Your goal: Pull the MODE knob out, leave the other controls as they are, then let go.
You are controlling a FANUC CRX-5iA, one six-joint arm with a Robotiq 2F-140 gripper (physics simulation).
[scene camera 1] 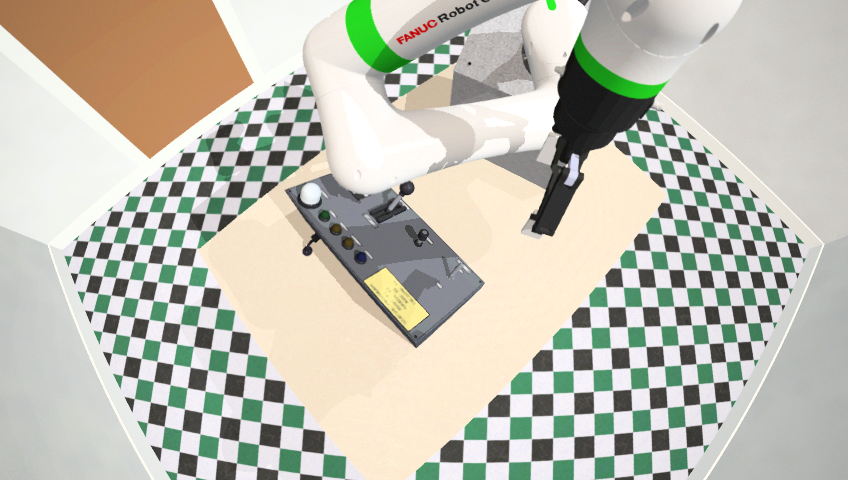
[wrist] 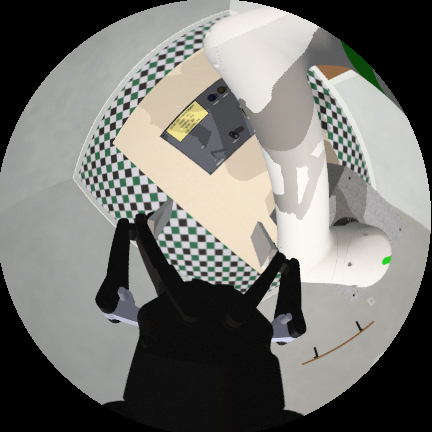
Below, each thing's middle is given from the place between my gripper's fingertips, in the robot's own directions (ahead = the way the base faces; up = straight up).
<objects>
My gripper is now 150 mm short of the control panel [scene camera 1: 410, 282], 240 mm to the left of it and 390 mm above it.
</objects>
